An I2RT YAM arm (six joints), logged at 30 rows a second.
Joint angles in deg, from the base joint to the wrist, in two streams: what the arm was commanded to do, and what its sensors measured. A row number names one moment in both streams.
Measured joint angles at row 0: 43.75 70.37 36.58 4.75 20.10 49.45
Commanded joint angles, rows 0 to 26: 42.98 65.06 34.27 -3.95 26.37 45.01; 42.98 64.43 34.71 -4.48 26.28 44.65; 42.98 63.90 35.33 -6.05 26.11 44.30; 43.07 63.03 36.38 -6.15 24.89 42.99; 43.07 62.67 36.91 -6.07 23.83 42.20; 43.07 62.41 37.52 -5.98 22.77 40.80; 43.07 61.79 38.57 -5.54 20.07 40.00; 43.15 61.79 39.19 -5.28 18.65 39.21; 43.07 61.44 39.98 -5.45 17.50 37.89; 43.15 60.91 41.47 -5.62 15.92 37.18; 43.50 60.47 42.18 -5.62 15.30 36.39; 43.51 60.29 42.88 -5.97 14.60 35.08; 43.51 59.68 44.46 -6.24 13.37 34.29; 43.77 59.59 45.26 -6.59 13.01 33.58; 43.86 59.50 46.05 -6.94 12.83 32.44; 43.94 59.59 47.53 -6.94 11.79 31.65; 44.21 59.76 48.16 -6.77 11.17 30.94; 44.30 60.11 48.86 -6.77 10.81 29.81; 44.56 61.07 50.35 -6.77 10.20 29.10; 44.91 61.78 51.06 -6.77 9.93 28.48; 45.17 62.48 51.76 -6.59 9.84 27.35; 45.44 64.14 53.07 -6.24 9.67 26.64; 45.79 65.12 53.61 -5.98 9.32 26.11; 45.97 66.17 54.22 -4.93 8.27 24.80; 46.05 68.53 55.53 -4.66 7.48 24.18; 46.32 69.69 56.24 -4.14 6.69 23.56; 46.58 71.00 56.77 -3.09 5.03 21.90
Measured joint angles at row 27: 45.30 67.35 53.49 -5.98 9.15 26.96
